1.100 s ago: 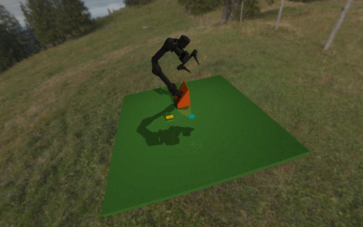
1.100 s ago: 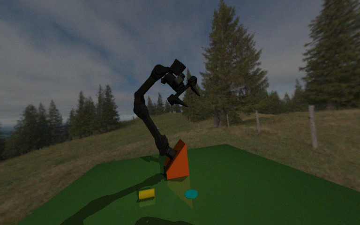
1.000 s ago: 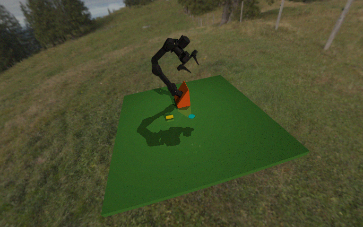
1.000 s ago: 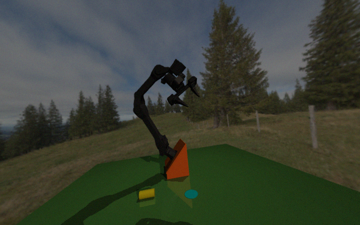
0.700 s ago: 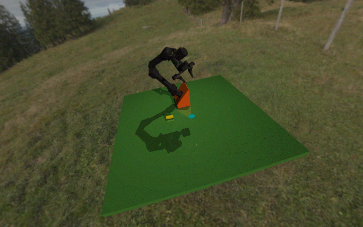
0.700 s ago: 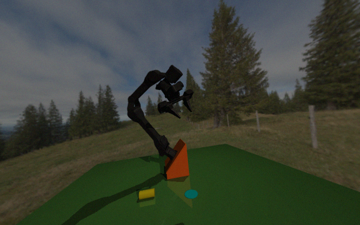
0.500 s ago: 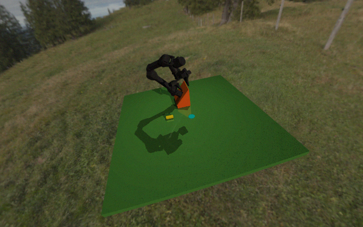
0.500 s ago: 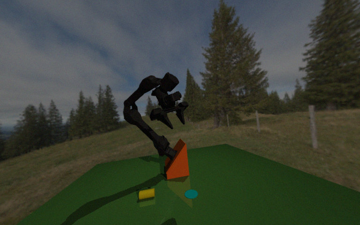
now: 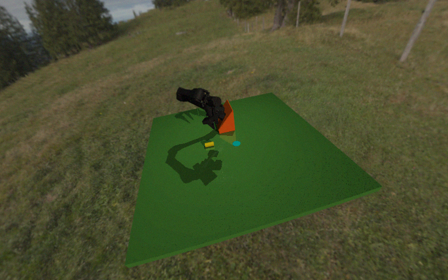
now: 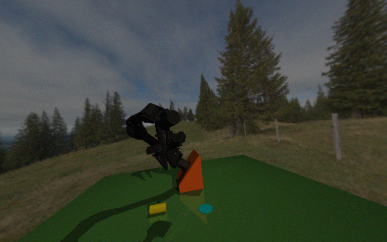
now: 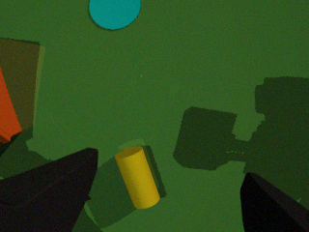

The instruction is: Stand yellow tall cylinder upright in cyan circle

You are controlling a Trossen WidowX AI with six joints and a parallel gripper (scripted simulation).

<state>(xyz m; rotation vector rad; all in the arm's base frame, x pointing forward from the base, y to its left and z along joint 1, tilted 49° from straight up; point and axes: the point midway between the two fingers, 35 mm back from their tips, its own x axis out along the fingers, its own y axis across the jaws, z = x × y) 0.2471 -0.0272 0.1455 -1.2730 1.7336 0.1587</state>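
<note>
The yellow tall cylinder is 170 mm below my gripper tip, 60 mm to the right of it and 60 mm behind it. Also, from my gripper tip: cyan circle: 190 mm below, 130 mm to the left, 10 mm ahead.
</note>
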